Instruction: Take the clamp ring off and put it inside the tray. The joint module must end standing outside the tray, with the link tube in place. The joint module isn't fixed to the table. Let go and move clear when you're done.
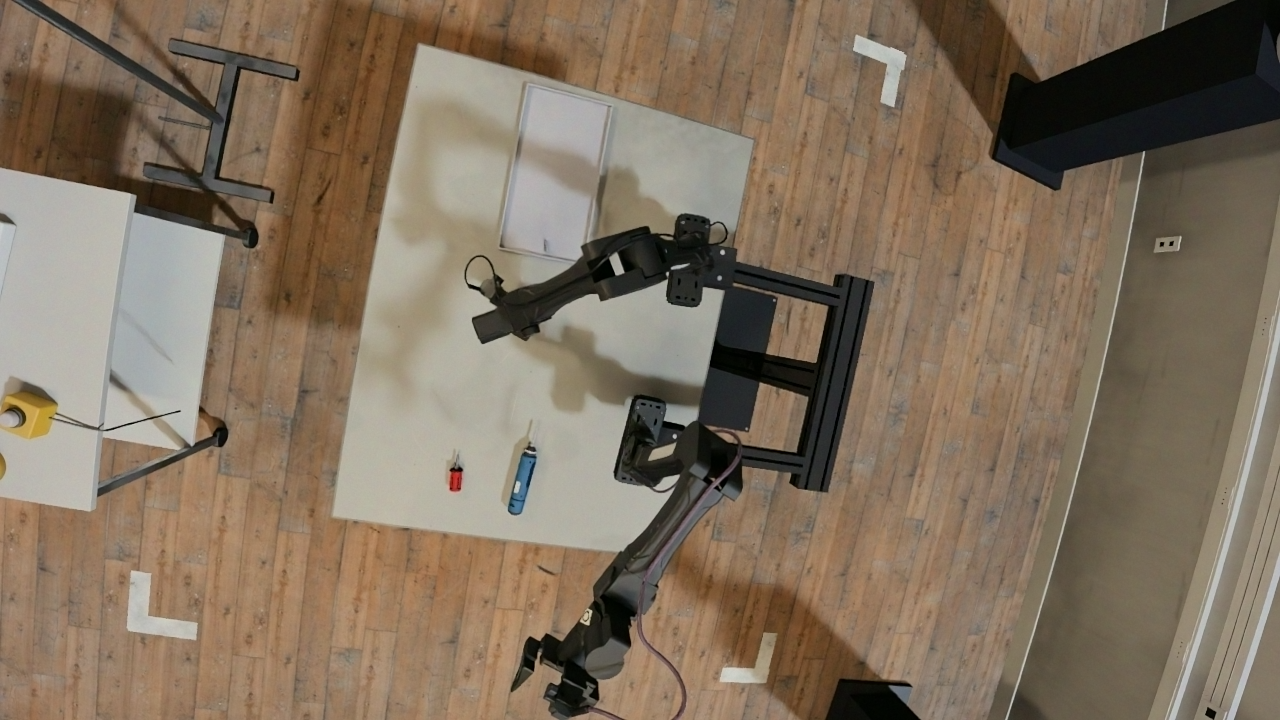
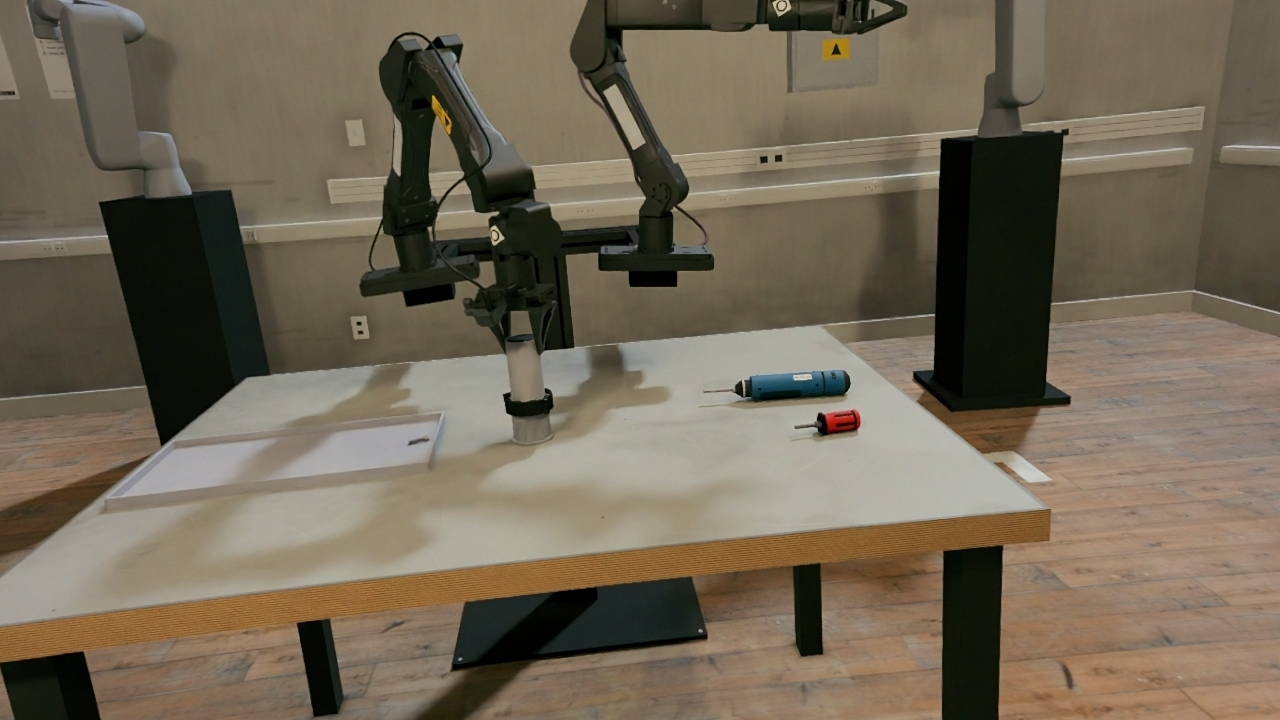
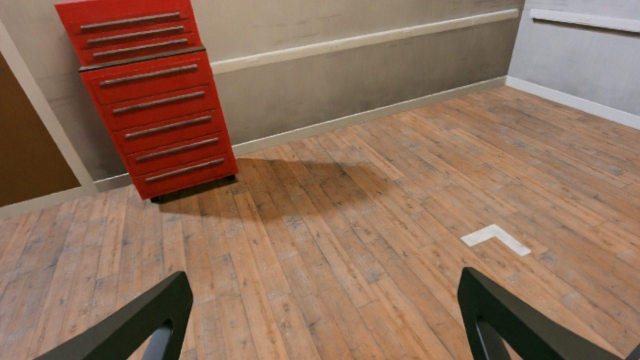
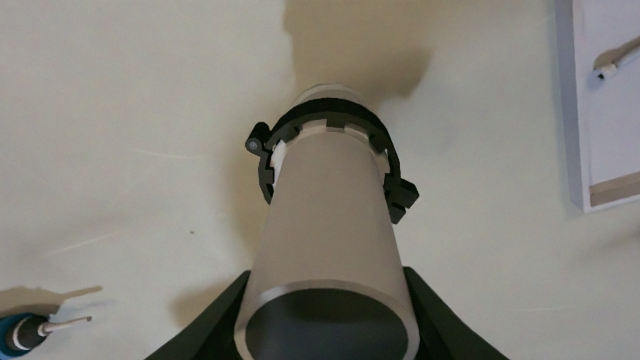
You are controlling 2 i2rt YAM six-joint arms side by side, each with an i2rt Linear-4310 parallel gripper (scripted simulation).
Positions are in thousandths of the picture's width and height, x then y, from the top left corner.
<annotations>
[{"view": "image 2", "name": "my right gripper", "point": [410, 491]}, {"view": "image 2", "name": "pale link tube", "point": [411, 516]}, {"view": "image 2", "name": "white tray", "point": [224, 637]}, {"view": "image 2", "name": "blue power screwdriver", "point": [638, 533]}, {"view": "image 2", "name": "black clamp ring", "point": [417, 566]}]
</annotations>
